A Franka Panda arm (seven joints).
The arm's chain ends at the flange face. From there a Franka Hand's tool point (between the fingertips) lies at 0.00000 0.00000 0.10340 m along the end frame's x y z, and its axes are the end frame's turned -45 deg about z.
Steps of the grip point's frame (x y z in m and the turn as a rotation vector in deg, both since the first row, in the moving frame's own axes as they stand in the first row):
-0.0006 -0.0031 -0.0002 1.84 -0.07 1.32
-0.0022 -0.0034 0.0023 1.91 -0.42 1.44
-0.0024 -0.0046 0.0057 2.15 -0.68 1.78
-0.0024 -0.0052 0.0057 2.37 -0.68 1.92
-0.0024 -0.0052 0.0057 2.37 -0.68 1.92
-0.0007 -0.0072 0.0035 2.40 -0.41 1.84
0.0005 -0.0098 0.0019 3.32 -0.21 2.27
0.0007 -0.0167 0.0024 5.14 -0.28 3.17
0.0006 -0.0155 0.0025 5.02 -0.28 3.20
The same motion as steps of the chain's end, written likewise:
-0.0002 0.0005 -0.0001 1.25 -1.35 1.32
-0.0010 0.0011 0.0024 1.05 -1.65 1.44
-0.0014 0.0004 0.0058 1.04 -2.00 1.78
-0.0015 0.0002 0.0058 1.20 -2.16 1.92
-0.0015 0.0002 0.0058 1.20 -2.16 1.92
-0.0020 -0.0020 0.0036 1.41 -1.99 1.84
-0.0022 -0.0032 0.0021 2.20 -2.50 2.27
-0.0046 -0.0059 0.0028 3.44 -3.83 3.17
-0.0040 -0.0052 0.0029 3.35 -3.75 3.20

